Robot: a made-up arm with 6 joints.
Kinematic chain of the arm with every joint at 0, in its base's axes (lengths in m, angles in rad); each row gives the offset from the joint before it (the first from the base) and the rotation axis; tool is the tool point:
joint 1: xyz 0 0 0.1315 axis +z
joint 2: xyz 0 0.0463 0 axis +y
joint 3: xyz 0 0 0.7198 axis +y
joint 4: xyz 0 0 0.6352 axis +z
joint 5: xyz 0 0 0 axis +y
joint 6: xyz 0 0 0.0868 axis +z
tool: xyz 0 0 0
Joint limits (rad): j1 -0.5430..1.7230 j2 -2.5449..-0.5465 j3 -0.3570..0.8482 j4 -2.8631..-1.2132 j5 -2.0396..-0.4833 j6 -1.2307..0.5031
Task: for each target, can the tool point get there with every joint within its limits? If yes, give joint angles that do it. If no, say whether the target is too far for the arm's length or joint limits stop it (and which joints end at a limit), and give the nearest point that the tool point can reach.
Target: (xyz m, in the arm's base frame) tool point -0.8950 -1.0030 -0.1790
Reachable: yes | joints 0.9258 -1.9124 0.1633 -2.2101 -1.2422 0.2132
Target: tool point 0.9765 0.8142 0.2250
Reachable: no: joint limits stop it (at a limit: joint 1, joint 2, joint 3, joint 5) | nearest point -0.0741 0.1699 1.3013 | short by 1.636 m
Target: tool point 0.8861 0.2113 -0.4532
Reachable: no: joint limits stop it (at a limit: joint 1, joint 2, joint 3, joint 4, joint 5) | nearest point 0.0269 -0.6214 -1.0252 | short by 1.326 m
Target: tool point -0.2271 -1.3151 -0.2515
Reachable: yes | joints 1.4577 -2.0622 0.3544 -2.6078 -0.7766 0.2590
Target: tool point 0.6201 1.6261 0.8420
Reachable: no: too far | nearest point -0.3472 0.3613 1.2431 | short by 1.642 m
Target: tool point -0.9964 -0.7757 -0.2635
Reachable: yes | joints 0.7157 -2.2554 0.7022 -2.7087 -0.6521 -0.6785
